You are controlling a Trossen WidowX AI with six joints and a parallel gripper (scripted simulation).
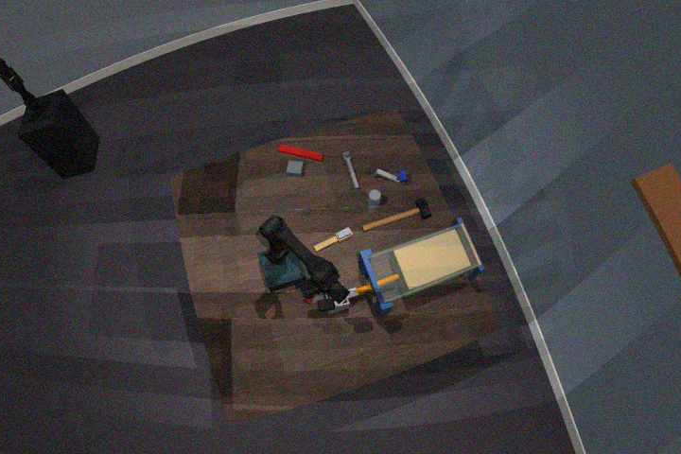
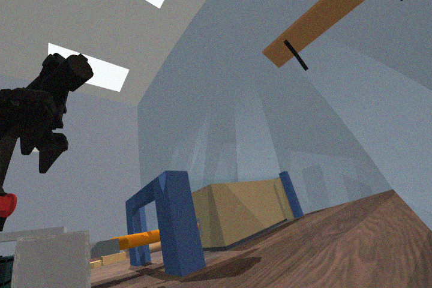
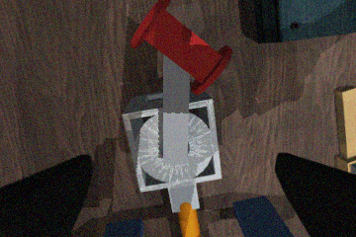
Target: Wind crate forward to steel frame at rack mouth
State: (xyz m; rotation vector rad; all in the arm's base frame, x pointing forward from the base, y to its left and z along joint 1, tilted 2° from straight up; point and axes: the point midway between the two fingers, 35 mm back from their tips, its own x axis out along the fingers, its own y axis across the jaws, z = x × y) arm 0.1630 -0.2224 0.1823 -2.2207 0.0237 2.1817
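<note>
The red knob lies 50 mm behind my gripper tip and 80 mm below it. Also, from my gripper tip: red-knobbed winch handle 20 mm behind, 110 mm below; then blue steel frame 200 mm ahead, 20 mm to the left, 110 mm below; then grey winch 30 mm ahead, 10 mm to the right, 180 mm below.
</note>
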